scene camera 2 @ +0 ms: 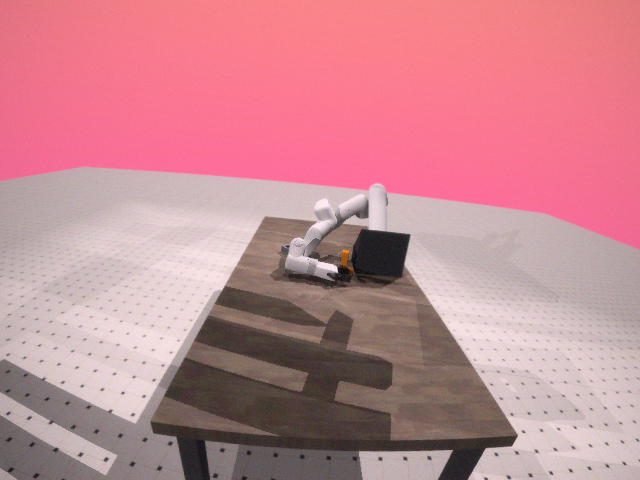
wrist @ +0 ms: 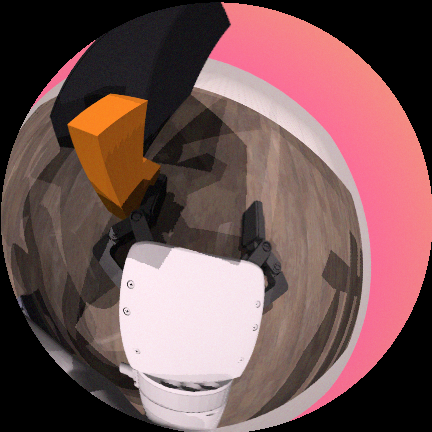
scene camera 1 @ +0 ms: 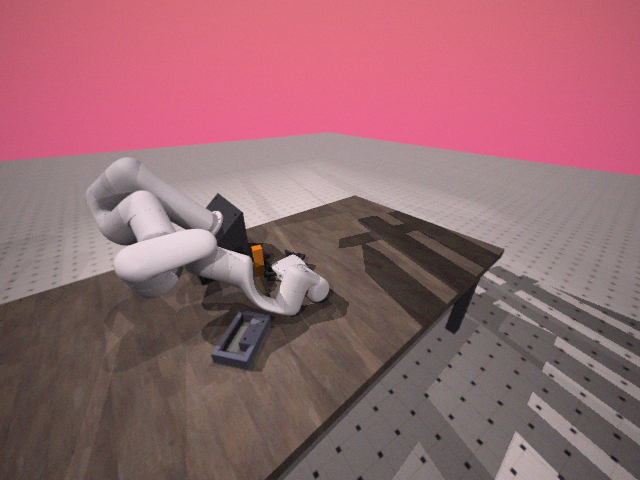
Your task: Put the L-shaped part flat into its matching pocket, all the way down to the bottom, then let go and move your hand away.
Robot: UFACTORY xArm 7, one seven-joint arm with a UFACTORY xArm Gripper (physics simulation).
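Frame: origin at the arm's base, x left, y back, z up, level; millimetres.
Where they show: gripper, between the fingertips: (scene camera 2: 349,275) (wrist: 208,195) (scene camera 1: 275,257); arm's base, origin of its link: (scene camera 2: 377,240) (scene camera 1: 210,227).
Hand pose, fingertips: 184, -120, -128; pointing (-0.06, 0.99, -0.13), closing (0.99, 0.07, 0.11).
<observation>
Each offset is from my fingertips to the top centre of the thing, as dx, dy, dz. "spot": to the spot under its first point. Level surfaces: height alone.
The orange L-shaped part {-74, -16, +87} (scene camera 1: 257,259) (scene camera 2: 344,257) (wrist: 115,160) stands upright on the table, with its short foot low down toward my fingers. My gripper (scene camera 2: 346,275) (wrist: 208,195) is open, low over the table, with nothing between its fingers. In the wrist view its left finger is right beside the part's foot, outside which the part stands; whether they touch I cannot tell. The grey-blue pocket tray {-216, -286, +14} (scene camera 1: 232,359) (scene camera 2: 284,249) lies on the table on the other side of the wrist. It has a raised block {spot: -197, -301, +13} (scene camera 1: 252,333) inside and a pale floor in its pocket.
A large black box (scene camera 1: 231,222) (scene camera 2: 381,253) (wrist: 135,60) stands close behind the orange part, leaning or tilted in view. The arm's white links arch over the table between the base and the tray. The wooden table {dz -23} (scene camera 1: 155,413) (scene camera 2: 361,413) carries broad shadows.
</observation>
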